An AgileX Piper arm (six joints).
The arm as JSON. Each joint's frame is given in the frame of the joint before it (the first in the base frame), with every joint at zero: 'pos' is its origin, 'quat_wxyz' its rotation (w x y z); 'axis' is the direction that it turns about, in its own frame. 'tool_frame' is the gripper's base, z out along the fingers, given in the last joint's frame.
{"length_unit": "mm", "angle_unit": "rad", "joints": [
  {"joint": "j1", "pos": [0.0, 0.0, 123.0], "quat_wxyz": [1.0, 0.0, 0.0, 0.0], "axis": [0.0, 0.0, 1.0]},
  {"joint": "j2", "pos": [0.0, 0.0, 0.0], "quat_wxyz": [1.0, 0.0, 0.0, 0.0], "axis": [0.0, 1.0, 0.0]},
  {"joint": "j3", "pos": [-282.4, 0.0, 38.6], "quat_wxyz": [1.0, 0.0, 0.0, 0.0], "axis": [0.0, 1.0, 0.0]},
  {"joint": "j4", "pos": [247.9, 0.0, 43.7], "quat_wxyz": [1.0, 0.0, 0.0, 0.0], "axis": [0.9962, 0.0, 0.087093]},
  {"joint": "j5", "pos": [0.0, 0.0, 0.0], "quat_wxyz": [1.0, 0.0, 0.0, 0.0], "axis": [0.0, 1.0, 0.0]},
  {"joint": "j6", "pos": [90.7, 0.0, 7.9], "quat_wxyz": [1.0, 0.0, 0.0, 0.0], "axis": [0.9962, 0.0, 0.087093]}
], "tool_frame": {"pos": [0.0, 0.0, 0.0], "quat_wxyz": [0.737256, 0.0, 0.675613, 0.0]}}
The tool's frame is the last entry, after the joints.
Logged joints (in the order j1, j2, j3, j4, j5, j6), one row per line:
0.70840, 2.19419, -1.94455, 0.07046, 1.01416, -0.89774
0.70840, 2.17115, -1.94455, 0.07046, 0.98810, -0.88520
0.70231, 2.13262, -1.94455, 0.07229, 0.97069, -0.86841
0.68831, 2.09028, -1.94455, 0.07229, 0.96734, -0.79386
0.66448, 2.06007, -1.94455, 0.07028, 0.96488, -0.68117
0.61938, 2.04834, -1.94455, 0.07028, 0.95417, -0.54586
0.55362, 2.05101, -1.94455, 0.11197, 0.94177, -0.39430
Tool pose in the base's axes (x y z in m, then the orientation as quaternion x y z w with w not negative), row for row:
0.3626, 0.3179, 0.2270, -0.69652, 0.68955, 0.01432, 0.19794
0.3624, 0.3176, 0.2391, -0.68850, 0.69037, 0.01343, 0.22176
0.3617, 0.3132, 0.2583, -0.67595, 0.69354, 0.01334, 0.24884
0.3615, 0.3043, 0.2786, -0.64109, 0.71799, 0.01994, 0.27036
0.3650, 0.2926, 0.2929, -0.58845, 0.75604, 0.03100, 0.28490
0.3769, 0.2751, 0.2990, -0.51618, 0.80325, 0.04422, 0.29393
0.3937, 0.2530, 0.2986, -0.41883, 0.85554, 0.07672, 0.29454
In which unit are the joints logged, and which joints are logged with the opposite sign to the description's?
The joints are logged in radians. Opposite sign: none.
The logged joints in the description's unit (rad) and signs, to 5 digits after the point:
0.70840, 2.19419, -1.94455, 0.07046, 1.01416, -0.89774
0.70840, 2.17115, -1.94455, 0.07046, 0.98810, -0.88520
0.70231, 2.13262, -1.94455, 0.07229, 0.97069, -0.86841
0.68831, 2.09028, -1.94455, 0.07229, 0.96734, -0.79386
0.66448, 2.06007, -1.94455, 0.07028, 0.96488, -0.68117
0.61938, 2.04834, -1.94455, 0.07028, 0.95417, -0.54586
0.55362, 2.05101, -1.94455, 0.11197, 0.94177, -0.39430

